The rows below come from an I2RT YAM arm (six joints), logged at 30 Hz.
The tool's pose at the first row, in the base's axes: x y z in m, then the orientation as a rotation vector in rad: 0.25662 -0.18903 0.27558 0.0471 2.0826 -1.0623
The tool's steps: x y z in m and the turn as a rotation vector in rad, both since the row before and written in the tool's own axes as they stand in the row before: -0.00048 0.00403 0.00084 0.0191 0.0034 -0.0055; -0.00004 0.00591 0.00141 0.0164 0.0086 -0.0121; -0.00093 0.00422 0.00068 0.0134 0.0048 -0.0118; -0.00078 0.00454 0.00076 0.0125 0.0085 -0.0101; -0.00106 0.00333 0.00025 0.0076 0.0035 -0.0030; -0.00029 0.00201 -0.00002 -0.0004 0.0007 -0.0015; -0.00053 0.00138 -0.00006 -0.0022 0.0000 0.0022
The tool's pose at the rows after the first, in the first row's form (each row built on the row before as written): 0.25892 -0.18686 0.27290 0.0527 2.0768 -1.0862; 0.26198 -0.18410 0.26843 0.0531 2.0785 -1.1122; 0.26460 -0.18170 0.26587 0.0501 2.0782 -1.1342; 0.26727 -0.17927 0.26291 0.0506 2.0811 -1.1550; 0.26940 -0.17716 0.26110 0.0532 2.0806 -1.1654; 0.27034 -0.17588 0.25984 0.0519 2.0818 -1.1660; 0.27120 -0.17487 0.25919 0.0531 2.0825 -1.1624
